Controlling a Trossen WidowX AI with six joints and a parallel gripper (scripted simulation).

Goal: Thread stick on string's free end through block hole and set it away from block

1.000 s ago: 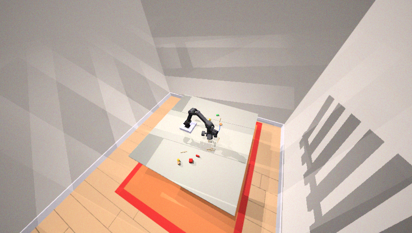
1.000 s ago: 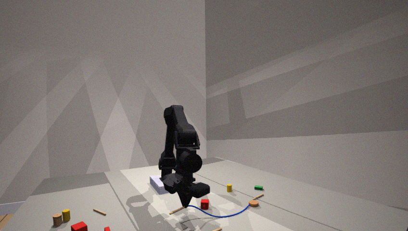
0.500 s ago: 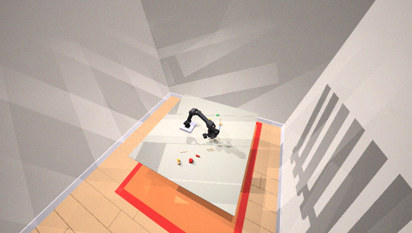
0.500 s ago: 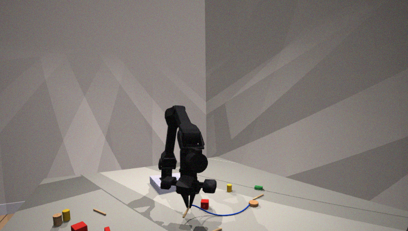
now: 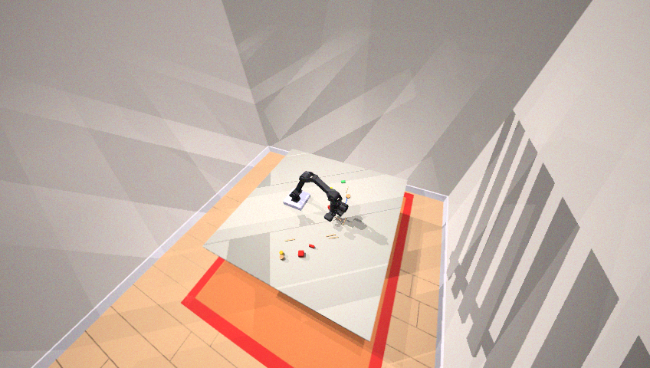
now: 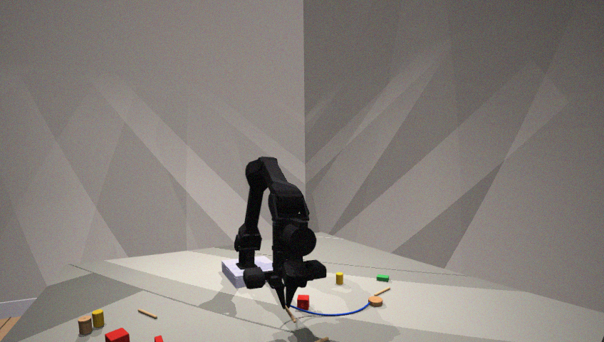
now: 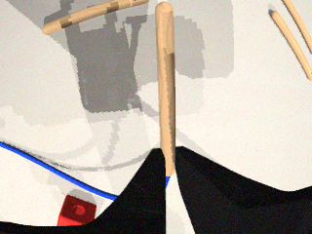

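Right now my gripper tip is 80 mm past the red block, 90 mm to the right of it and 40 mm above it. Also, from my gripper tip: yellow cylinder: 160 mm behind, 280 mm to the left, 40 mm below; then round wooden button: 10 mm ahead, 280 mm to the left, 50 mm below; then green block: 100 mm behind, 420 mm to the left, 50 mm below.
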